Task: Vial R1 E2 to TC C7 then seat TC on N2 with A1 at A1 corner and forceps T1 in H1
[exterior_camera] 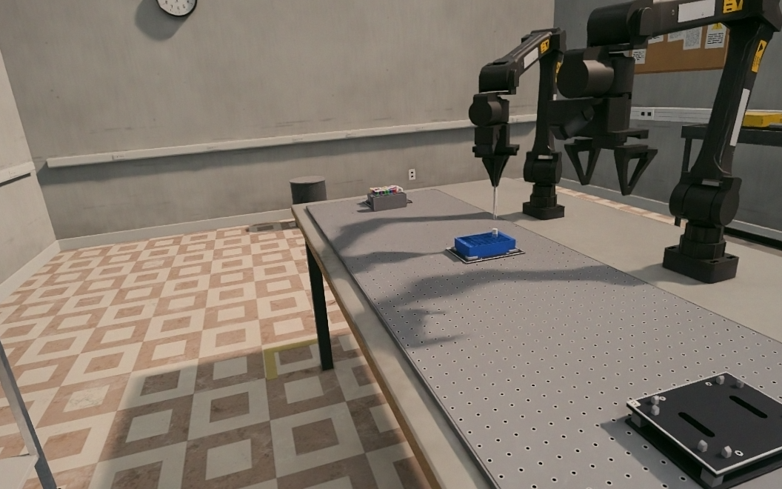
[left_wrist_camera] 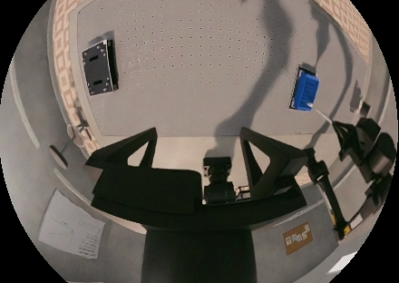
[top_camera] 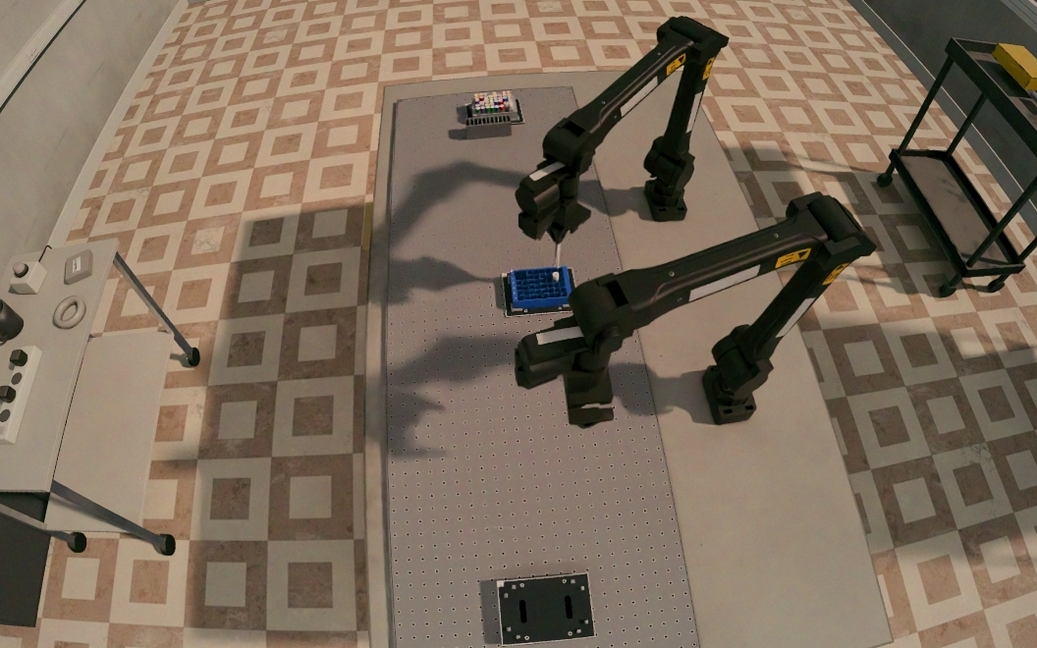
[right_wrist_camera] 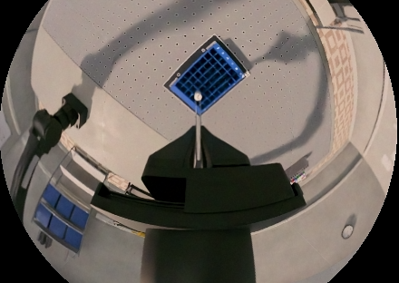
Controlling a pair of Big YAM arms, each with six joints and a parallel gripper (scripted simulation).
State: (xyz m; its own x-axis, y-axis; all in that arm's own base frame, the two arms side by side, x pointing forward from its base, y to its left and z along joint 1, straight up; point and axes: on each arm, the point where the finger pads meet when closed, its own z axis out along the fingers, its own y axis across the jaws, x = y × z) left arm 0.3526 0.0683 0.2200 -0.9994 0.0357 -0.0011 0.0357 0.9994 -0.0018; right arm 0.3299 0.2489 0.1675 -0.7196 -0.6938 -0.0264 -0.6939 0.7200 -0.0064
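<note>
My right hand is 30 mm above the forceps T1. The rest, counted from my right hand: nest N2 (700 mm to the left, 150 mm below, 110 mm ahead).
</note>
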